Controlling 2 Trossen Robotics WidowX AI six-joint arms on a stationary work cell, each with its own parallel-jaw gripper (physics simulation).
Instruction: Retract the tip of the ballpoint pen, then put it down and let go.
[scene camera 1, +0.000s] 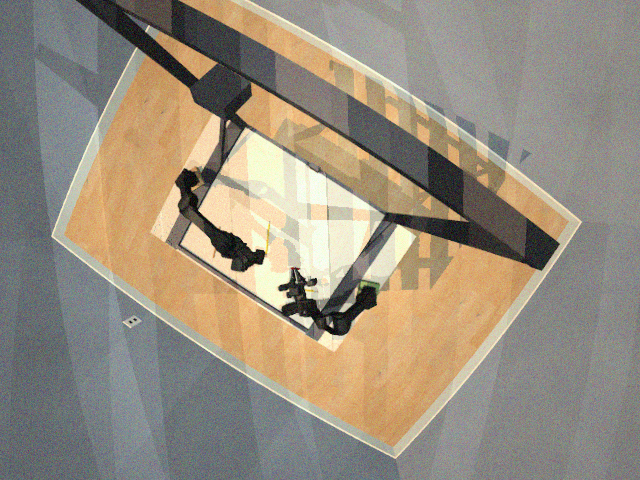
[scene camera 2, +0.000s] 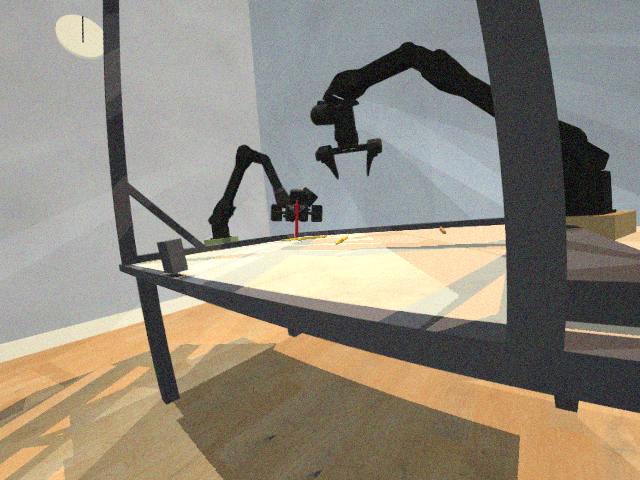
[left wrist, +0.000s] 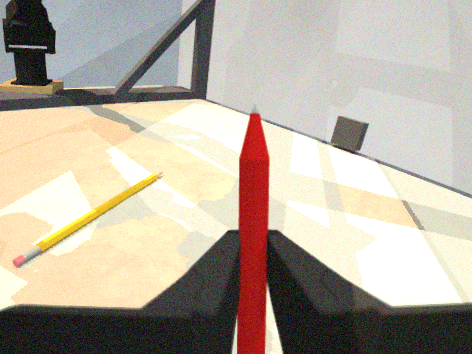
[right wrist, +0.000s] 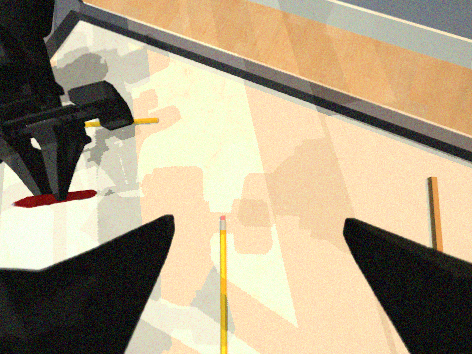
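Where they show: left gripper, between the fingertips: (scene camera 1: 293, 267) (scene camera 2: 296, 214) (left wrist: 252, 241) (right wrist: 54, 202); right gripper, between the fingertips: (scene camera 2: 352, 177) (right wrist: 258, 224); left arm's base, origin of its link: (scene camera 1: 368, 292); right arm's base, origin of its link: (scene camera 1: 191, 179) (scene camera 2: 583, 214) (left wrist: 32, 82).
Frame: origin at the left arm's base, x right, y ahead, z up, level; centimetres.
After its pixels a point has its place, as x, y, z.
Note:
My left gripper (scene camera 2: 296, 212) {5.9, 38.7, 5.5} (left wrist: 252, 241) {5.9, 38.7, 5.5} (right wrist: 54, 202) {5.9, 38.7, 5.5} is shut on a red ballpoint pen (scene camera 1: 295, 268) (scene camera 2: 296, 224) {5.3, 37.9, 2.2} (left wrist: 254, 195) {5.5, 38.8, 7.5} (right wrist: 30, 201) {6.1, 39.7, 8.8}. In the left wrist view the pen stands up between the fingertips, and a small grey tip shows at its narrow far end, so the point is out. In scene camera 2 the pen looks upright, its lower end low over the table; whether it touches is unclear. My right gripper (scene camera 2: 353, 176) {6.8, 58.9, 14.6} (right wrist: 258, 224) {6.8, 58.9, 14.6} is open and empty, well above the table (scene camera 2: 351, 279) {58.8, 68.1, -3.8}. The pen's other end is not clear.
A yellow pencil (scene camera 1: 268, 235) {17.2, 55.7, -3.3} (scene camera 2: 341, 240) {17.0, 56.1, -3.4} (left wrist: 95, 213) {13.4, 55.4, -3.3} (right wrist: 223, 280) {13.9, 55.7, -3.1} lies below the right gripper. Another yellow stick (scene camera 1: 311, 290) {-6.4, 28.3, -3.2} (right wrist: 146, 121) {-7.9, 41.9, -3.3} lies near the left gripper. A brown stick (scene camera 2: 442, 230) {10.6, 82.5, -3.4} (right wrist: 435, 215) {4.0, 82.8, -3.1} lies apart. A dark block (scene camera 2: 172, 256) {56.4, 40.9, -0.6} (left wrist: 349, 133) {53.6, 38.7, -0.5} stands at the table's edge.

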